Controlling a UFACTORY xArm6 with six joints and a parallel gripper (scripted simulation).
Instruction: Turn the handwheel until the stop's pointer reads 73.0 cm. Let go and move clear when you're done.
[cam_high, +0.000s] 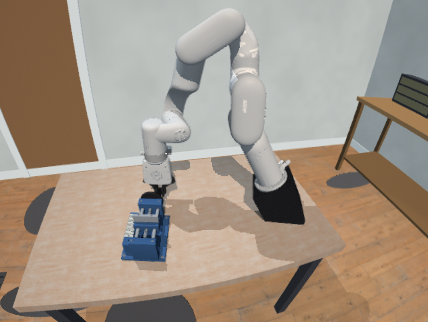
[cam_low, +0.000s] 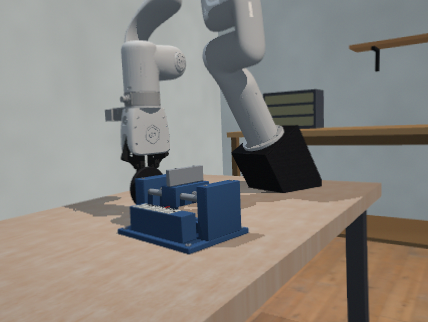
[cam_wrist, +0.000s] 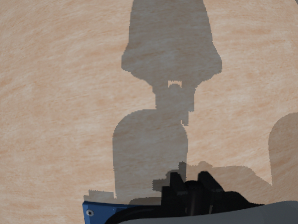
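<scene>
My gripper is now 2 cm short of the black handwheel and 2 cm to the right of it. From my hand the other things lie so: grey stop block (11 cm ahead, 12 cm to the left).
</scene>
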